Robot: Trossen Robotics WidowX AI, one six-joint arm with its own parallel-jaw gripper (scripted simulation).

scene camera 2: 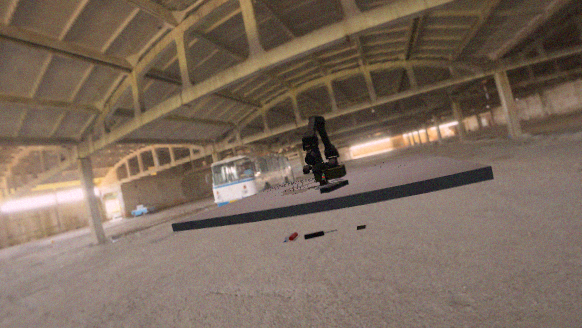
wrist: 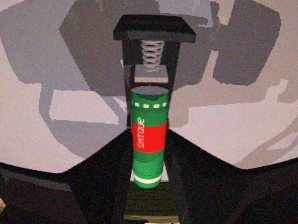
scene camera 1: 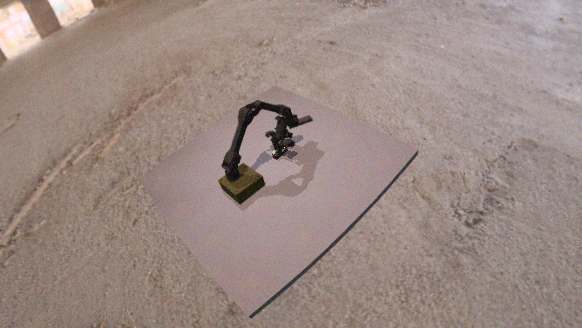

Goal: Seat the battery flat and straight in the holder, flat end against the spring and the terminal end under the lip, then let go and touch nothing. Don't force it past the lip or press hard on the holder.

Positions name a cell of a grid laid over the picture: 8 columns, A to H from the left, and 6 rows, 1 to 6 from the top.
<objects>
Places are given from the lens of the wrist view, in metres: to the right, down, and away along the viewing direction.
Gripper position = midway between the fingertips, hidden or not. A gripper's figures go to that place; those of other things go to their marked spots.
my gripper (wrist: D4): 0.00, 0.01, 0.10
battery (wrist: E3): 0.00, 0.00, 0.07
</objects>
